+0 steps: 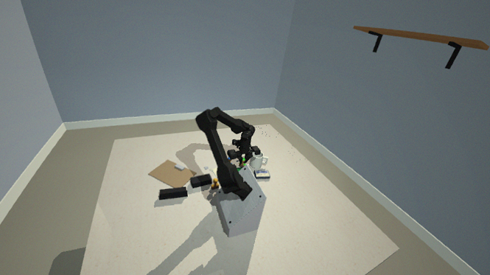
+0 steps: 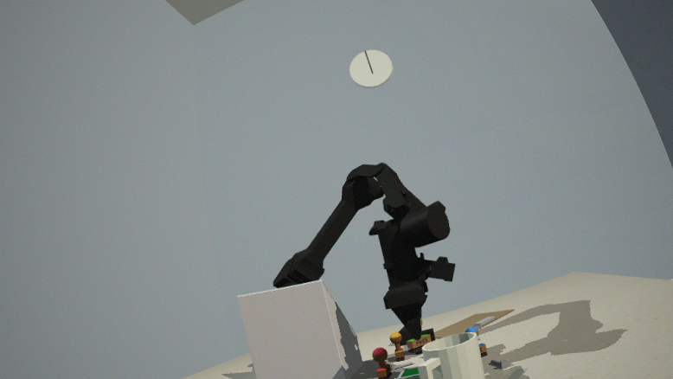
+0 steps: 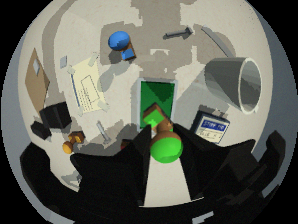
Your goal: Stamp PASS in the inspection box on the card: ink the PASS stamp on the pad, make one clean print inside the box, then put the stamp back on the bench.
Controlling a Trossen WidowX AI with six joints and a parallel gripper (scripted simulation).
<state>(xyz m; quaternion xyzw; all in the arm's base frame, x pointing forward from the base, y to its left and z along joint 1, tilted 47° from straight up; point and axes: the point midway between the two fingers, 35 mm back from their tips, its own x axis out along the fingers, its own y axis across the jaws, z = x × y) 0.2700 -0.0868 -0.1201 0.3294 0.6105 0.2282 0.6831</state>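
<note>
Right now the ink pad is 70 mm below my gripper tip. Also, from my gripper tip: red-knobbed stamp: 80 mm behind, 60 mm to the left, 60 mm below; white mug: 30 mm ahead, 140 mm to the right, 40 mm below; blue-knobbed stamp: 100 mm ahead, 40 mm to the left, 60 mm below.
</note>
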